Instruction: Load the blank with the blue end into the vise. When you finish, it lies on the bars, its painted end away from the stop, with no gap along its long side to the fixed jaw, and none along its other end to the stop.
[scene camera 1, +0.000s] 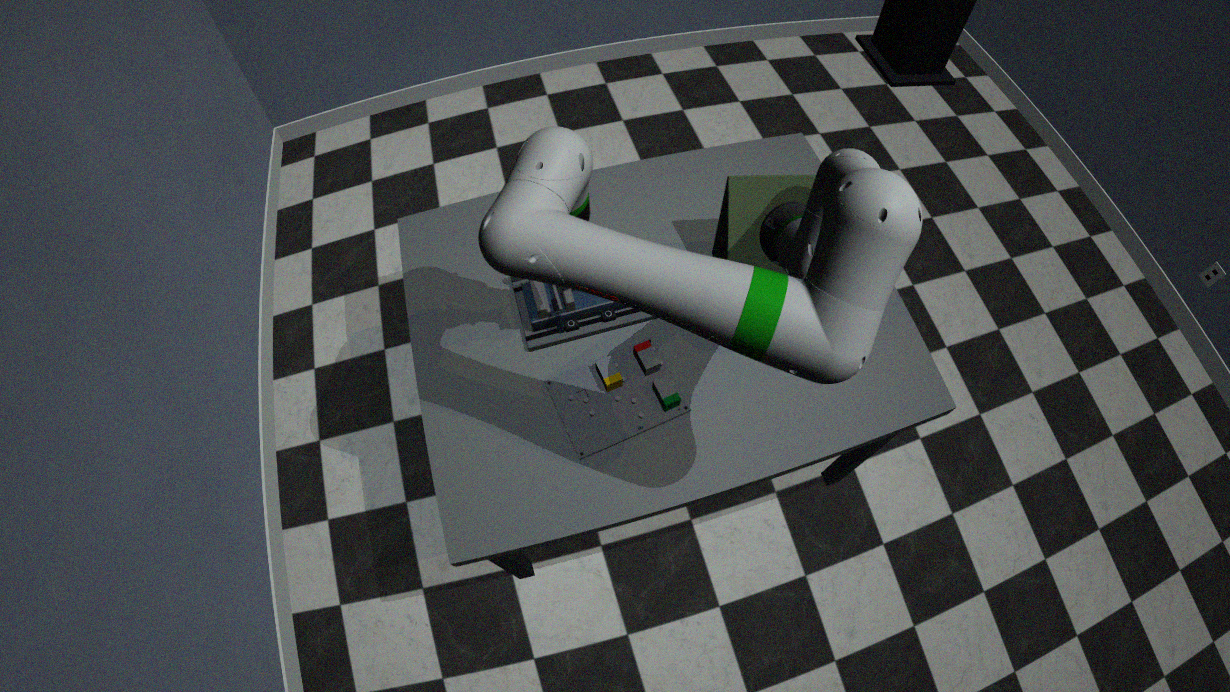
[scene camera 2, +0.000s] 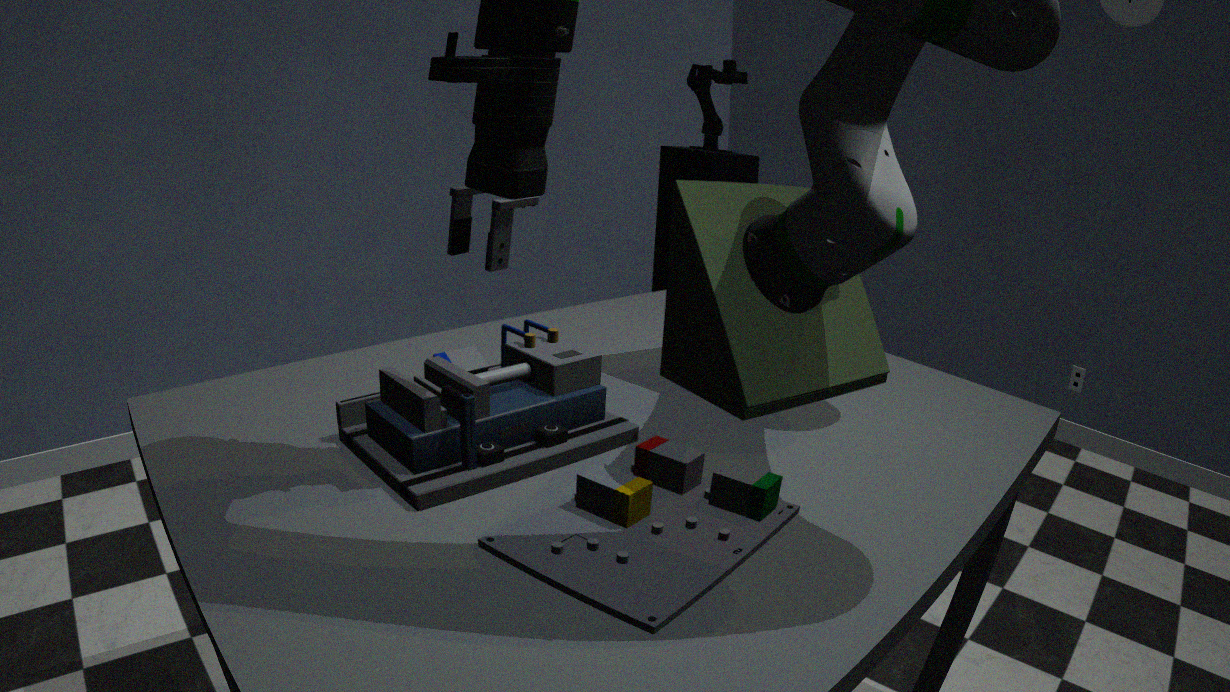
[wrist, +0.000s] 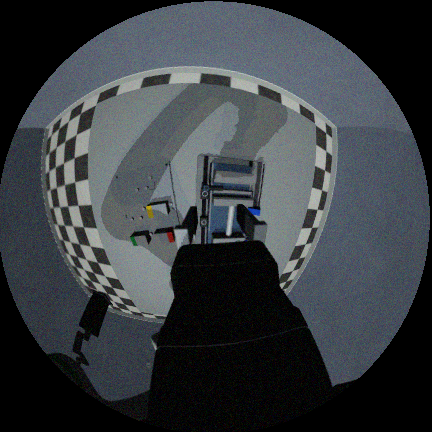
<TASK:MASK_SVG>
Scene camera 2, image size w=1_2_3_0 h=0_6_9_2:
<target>my gripper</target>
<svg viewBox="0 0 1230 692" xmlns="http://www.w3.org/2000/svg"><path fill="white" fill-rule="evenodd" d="M558 81L477 83L472 123L475 124L475 142L467 160L465 185L450 188L452 204L447 254L453 256L469 252L473 195L489 193L503 198L492 200L490 232L488 233L485 270L493 272L508 268L514 208L538 205L539 196L545 193L548 171L545 143L549 127L552 126Z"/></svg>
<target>green-ended blank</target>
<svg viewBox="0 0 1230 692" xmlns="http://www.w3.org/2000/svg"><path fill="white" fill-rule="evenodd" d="M714 471L709 505L758 522L762 521L776 509L783 476L735 461L730 461Z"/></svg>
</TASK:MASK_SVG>
